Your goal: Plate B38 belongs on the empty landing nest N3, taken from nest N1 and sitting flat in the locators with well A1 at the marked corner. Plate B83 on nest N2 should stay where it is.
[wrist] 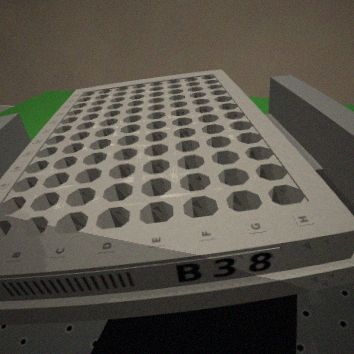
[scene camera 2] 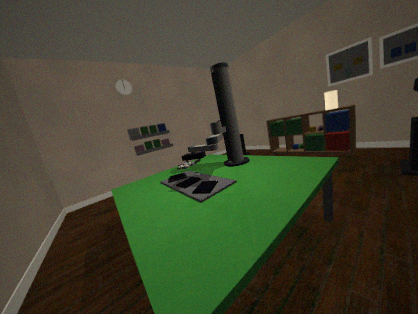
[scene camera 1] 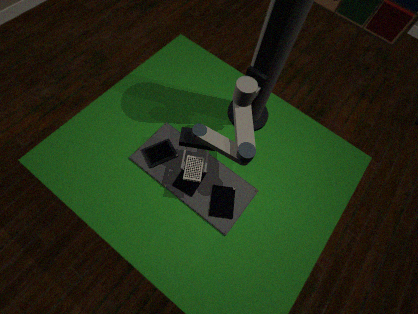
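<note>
Plate B38 (scene camera 1: 193, 169) (scene camera 2: 186, 165) (wrist: 156, 187), light with rows of round wells, is level and raised above the dark grey board (scene camera 1: 243, 194) (scene camera 2: 201, 199). My gripper (scene camera 1: 194, 164) (wrist: 145, 115) is shut on it, a finger along each long side. The plate's B38 label and letters up to H show in the wrist view; the A corner is out of view. Three dark nest places show: a rimmed one (scene camera 1: 160, 152), a middle one (scene camera 1: 186, 185) partly under the plate, and one at the other end (scene camera 1: 222, 202). Nest numbers and plate B83 cannot be made out.
The board lies on a green table (scene camera 1: 310, 200) (scene camera 2: 240, 230). The arm's dark column (scene camera 1: 280, 50) (scene camera 2: 227, 110) stands behind the board. The arm's pale links (scene camera 1: 245, 125) reach from it. Shelves (scene camera 2: 354, 127) stand far behind the table.
</note>
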